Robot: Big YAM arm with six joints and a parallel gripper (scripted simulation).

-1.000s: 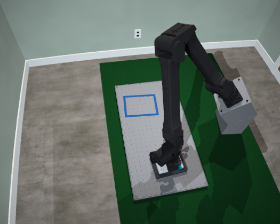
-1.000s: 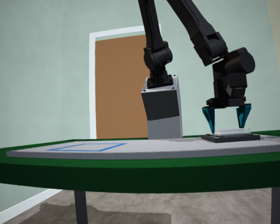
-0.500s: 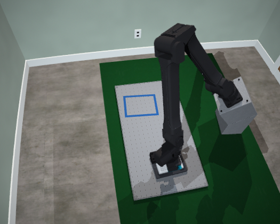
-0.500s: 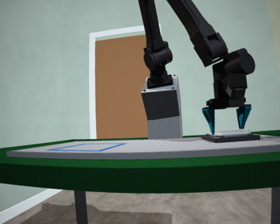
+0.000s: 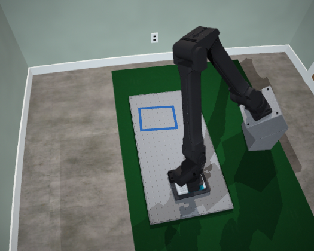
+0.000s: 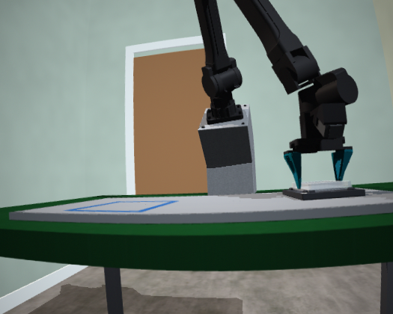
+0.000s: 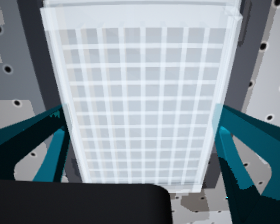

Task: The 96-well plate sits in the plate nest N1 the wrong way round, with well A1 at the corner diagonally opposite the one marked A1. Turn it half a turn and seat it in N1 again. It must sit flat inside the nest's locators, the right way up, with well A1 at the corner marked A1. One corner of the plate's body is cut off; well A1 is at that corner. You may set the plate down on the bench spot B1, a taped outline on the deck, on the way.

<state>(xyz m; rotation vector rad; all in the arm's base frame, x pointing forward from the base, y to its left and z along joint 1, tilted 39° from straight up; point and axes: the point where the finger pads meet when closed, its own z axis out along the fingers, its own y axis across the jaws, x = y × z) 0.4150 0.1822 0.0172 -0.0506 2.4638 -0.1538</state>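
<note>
The 96-well plate is 1 cm below my hand. Also, from my hand: plate nest N1: 2 cm below; then A1 label: 7 cm ahead, 5 cm to the right, 1 cm below.
</note>
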